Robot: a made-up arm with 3 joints. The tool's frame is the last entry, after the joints.
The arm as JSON. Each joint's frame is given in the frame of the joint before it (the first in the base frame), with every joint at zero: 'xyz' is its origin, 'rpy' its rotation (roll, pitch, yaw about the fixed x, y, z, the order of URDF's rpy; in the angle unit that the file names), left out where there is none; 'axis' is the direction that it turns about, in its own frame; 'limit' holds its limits. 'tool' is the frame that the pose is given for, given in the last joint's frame.
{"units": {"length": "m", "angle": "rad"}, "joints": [
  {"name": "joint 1", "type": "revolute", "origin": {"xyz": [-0.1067, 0.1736, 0.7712]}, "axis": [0.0, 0.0, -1.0], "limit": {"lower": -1.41, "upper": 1.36}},
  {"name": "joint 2", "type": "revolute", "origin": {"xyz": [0.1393, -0.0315, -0.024]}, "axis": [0.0, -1.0, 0.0], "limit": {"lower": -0.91, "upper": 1.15}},
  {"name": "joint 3", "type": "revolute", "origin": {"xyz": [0.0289, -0.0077, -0.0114]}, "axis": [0.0, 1.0, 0.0], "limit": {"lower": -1.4, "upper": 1.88}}
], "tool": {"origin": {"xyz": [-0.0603, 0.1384, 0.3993], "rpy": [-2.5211, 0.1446, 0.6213]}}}
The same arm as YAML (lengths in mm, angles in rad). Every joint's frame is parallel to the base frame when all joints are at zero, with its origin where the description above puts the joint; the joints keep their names.
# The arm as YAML. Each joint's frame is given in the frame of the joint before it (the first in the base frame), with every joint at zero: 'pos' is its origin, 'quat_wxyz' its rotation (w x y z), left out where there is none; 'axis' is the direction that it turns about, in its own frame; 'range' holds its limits. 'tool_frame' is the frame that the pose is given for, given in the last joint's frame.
length_unit: mm
angle_unit: rad
joints:
  - joint: joint 1
    pos: [-106.7, 173.6, 771.2]
    axis: [0.0, 0.0, -1.0]
    range: [-1.41, 1.36]
  - joint: joint 2
    pos: [139.3, -31.5, -24.0]
    axis: [0.0, -1.0, 0.0]
    range: [-0.91, 1.15]
  - joint: joint 3
    pos: [28.9, -7.7, -11.4]
    axis: [0.0, 1.0, 0.0]
    range: [-1.4, 1.88]
tool_frame:
  pos: [-60.3, 138.4, 399.3]
  quat_wxyz: [0.268894, -0.911051, -0.269326, 0.158573]

